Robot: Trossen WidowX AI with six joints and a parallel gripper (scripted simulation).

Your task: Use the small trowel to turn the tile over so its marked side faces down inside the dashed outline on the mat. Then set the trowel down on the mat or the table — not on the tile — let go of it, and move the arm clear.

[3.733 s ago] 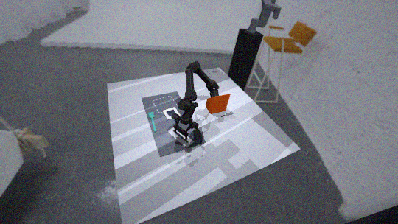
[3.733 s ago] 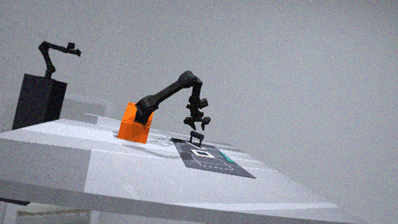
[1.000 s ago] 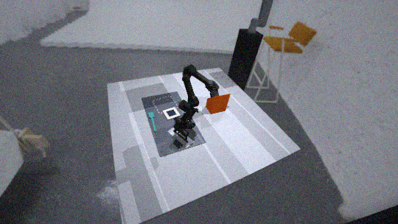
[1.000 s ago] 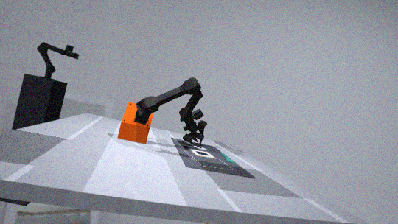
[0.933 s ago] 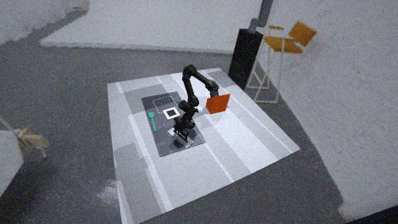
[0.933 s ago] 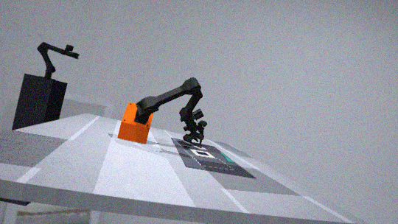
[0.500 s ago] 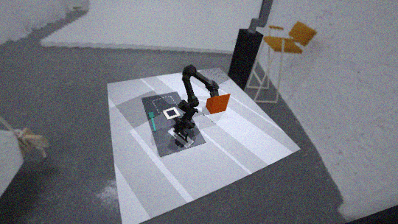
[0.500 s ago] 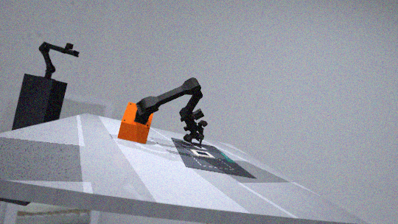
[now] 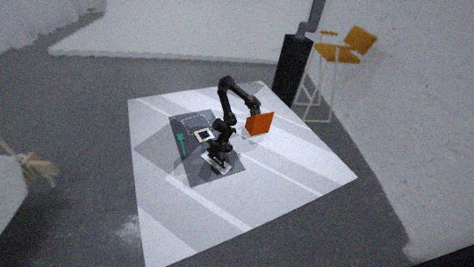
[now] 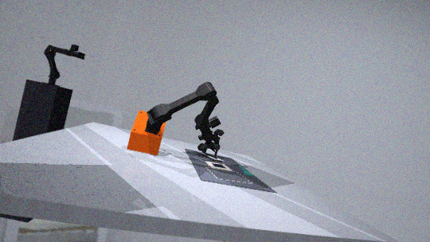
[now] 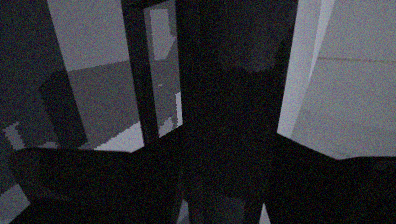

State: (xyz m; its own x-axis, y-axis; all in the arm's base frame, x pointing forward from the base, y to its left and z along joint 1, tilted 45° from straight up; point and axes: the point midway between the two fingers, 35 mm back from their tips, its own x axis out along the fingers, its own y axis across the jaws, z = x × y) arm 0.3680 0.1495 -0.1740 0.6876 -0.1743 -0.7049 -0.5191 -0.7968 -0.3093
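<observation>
The dark mat lies 10 mm ahead of my gripper tip, 200 mm to the right of it and 70 mm below it. The rest, counted from my gripper tip: teal trowel: 150 mm ahead, 210 mm to the right, 50 mm below; tile: 10 mm behind, 240 mm to the right, 50 mm below.
</observation>
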